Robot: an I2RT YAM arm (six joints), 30 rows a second.
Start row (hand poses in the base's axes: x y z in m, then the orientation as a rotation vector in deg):
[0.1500 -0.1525 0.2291 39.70 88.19 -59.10]
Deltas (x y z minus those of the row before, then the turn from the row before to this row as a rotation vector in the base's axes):
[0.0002 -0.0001 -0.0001 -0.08 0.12 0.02]
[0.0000 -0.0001 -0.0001 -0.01 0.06 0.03]
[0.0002 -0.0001 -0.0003 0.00 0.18 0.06]
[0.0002 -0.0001 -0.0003 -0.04 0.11 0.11]
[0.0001 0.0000 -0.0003 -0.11 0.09 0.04]
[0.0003 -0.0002 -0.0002 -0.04 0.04 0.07]
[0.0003 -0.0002 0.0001 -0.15 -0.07 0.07]
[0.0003 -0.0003 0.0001 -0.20 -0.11 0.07]
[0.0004 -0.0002 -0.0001 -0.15 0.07 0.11]
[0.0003 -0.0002 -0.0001 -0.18 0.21 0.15]
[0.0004 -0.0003 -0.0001 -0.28 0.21 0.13]
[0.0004 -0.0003 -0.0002 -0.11 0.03 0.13]
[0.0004 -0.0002 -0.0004 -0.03 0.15 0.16]
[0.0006 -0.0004 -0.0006 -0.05 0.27 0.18]
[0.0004 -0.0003 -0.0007 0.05 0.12 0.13]
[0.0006 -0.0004 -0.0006 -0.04 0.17 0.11]
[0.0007 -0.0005 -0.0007 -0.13 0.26 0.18]
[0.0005 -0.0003 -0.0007 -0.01 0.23 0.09]
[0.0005 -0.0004 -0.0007 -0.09 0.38 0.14]
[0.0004 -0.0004 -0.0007 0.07 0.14 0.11]
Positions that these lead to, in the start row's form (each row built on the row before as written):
[0.1502 -0.1526 0.2290 39.58 88.25 -59.20]
[0.1502 -0.1527 0.2289 39.52 88.30 -59.21]
[0.1504 -0.1528 0.2286 39.39 88.47 -59.25]
[0.1506 -0.1529 0.2283 39.22 88.56 -59.25]
[0.1507 -0.1529 0.2280 39.07 88.58 -59.34]
[0.1510 -0.1531 0.2278 38.97 88.60 -59.34]
[0.1513 -0.1533 0.2279 38.84 88.46 -59.36]
[0.1516 -0.1536 0.2280 38.69 88.26 -59.40]
[0.1520 -0.1538 0.2279 38.46 88.25 -59.46]
[0.1523 -0.1540 0.2278 38.12 88.35 -59.58]
[0.1527 -0.1543 0.2277 37.73 88.38 -59.78]
[0.1531 -0.1546 0.2275 37.53 88.36 -59.77]
[0.1535 -0.1548 0.2271 37.31 88.50 -59.74]
[0.1541 -0.1552 0.2265 37.01 88.74 -59.77]
[0.1545 -0.1555 0.2258 36.88 88.90 -59.69]
[0.1551 -0.1559 0.2252 36.69 89.04 -59.72]
[0.1558 -0.1564 0.2245 36.34 89.22 -59.80]
[0.1563 -0.1567 0.2238 36.16 89.43 -59.85]
[0.1568 -0.1571 0.2231 35.82 89.73 -59.99]
[0.1572 -0.1575 0.2224 35.71 89.91 -59.92]

